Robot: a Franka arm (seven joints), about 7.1 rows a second.
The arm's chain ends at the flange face. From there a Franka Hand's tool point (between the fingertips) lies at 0.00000 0.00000 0.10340 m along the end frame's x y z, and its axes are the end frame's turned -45 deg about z.
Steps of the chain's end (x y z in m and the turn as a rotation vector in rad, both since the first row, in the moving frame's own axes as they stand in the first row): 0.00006 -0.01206 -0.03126 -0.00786 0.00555 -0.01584; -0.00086 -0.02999 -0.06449 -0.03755 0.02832 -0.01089; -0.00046 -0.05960 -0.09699 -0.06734 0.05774 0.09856; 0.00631 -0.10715 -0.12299 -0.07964 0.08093 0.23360; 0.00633 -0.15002 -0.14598 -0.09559 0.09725 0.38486; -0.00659 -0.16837 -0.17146 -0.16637 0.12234 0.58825; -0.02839 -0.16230 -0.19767 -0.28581 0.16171 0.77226; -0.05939 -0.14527 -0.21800 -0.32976 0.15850 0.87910
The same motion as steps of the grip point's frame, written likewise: 0.00841 -0.00750 -0.03126 -0.00948 -0.00163 -0.01584; 0.01995 -0.01700 -0.06460 -0.04658 -0.00653 -0.01089; 0.04067 -0.03338 -0.09740 -0.08844 -0.00679 0.09856; 0.07896 -0.05969 -0.12365 -0.11354 0.00091 0.23360; 0.10800 -0.08787 -0.14693 -0.13636 0.00117 0.38486; 0.10537 -0.10486 -0.17359 -0.20415 -0.03113 0.58825; 0.07473 -0.10913 -0.20293 -0.31644 -0.08775 0.77226; 0.03547 -0.11927 -0.22441 -0.34525 -0.12110 0.87910
